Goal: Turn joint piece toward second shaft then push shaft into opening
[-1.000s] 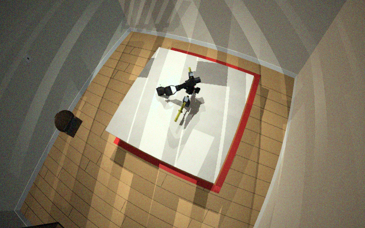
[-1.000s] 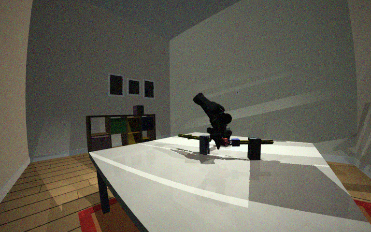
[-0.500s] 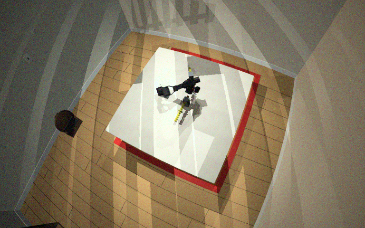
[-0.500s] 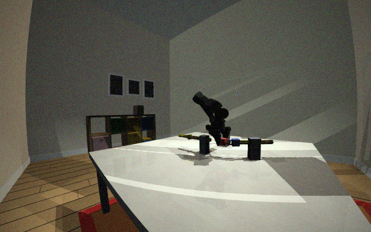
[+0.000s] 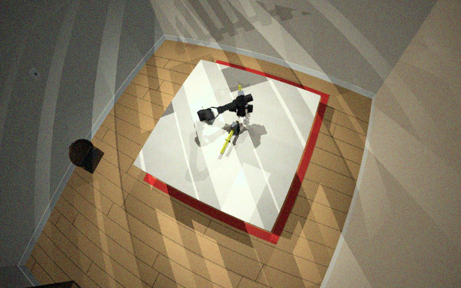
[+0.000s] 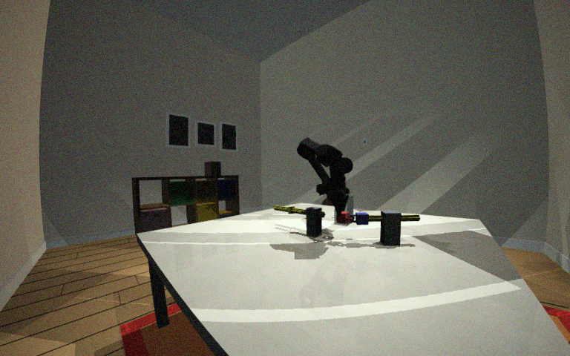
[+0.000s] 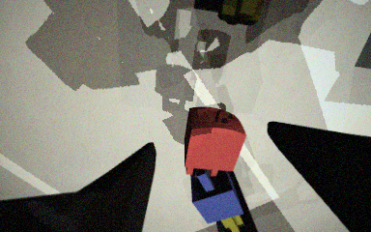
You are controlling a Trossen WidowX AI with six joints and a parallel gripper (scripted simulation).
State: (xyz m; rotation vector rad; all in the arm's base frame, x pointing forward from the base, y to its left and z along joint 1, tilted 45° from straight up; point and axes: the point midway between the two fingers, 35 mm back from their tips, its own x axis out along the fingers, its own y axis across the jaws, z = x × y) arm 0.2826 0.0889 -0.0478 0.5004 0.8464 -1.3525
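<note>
Right now the red square joint piece is 1 cm to the left of my gripper tip and 1 cm below it.
</note>
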